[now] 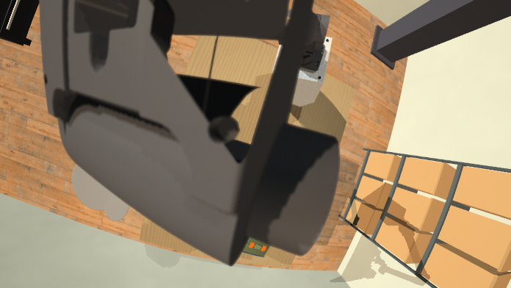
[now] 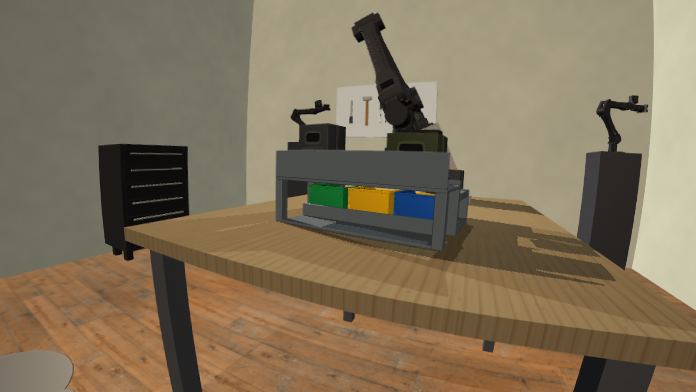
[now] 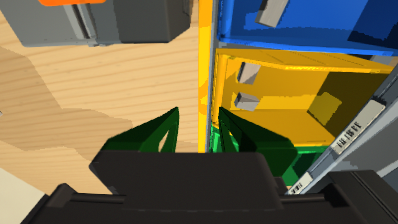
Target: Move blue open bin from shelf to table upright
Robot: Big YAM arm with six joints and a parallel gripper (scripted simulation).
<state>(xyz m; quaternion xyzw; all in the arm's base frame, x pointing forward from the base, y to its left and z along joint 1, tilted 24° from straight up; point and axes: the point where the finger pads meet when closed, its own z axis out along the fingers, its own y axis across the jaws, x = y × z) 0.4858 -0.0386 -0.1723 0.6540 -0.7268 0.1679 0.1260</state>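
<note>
Now: hand 3 cm above the yellow rod. Round my hand: grey case: 12 cm to the left, 3 cm behind, 2 cm below; yellow bin: 11 cm ahead, 5 cm below, 2 cm to the right; blue open bin: 12 cm ahead, 10 cm to the left, 5 cm below.
</note>
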